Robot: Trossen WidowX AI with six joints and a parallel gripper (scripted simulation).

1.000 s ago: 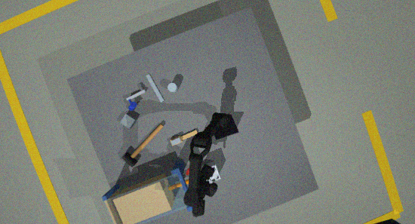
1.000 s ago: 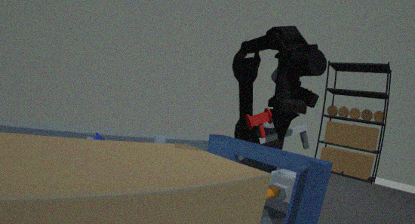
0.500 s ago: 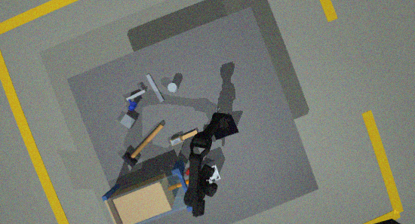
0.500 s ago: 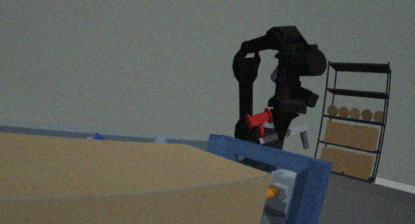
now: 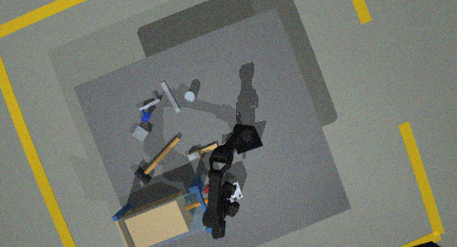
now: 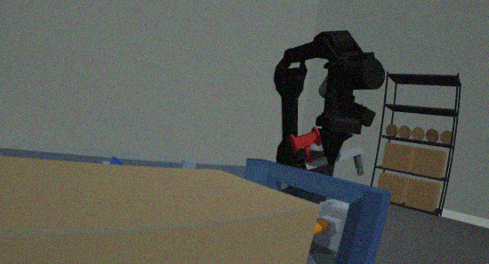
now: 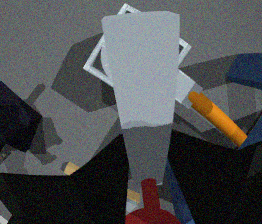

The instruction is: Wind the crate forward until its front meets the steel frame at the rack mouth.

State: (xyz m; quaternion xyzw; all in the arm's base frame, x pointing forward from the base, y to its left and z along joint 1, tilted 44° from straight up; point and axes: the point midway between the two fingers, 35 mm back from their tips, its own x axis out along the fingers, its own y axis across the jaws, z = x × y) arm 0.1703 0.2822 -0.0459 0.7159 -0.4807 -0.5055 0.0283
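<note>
Right now my gripper tip is 20 mm below the winch handle and 10 mm short of it. Also, from my gripper tip: blue steel frame 120 mm ahead, 60 mm to the left, 60 mm below; then red knob 40 mm ahead, 30 mm to the right, 30 mm above; then winch 140 mm below, 60 mm behind, 30 mm to the left.
</note>
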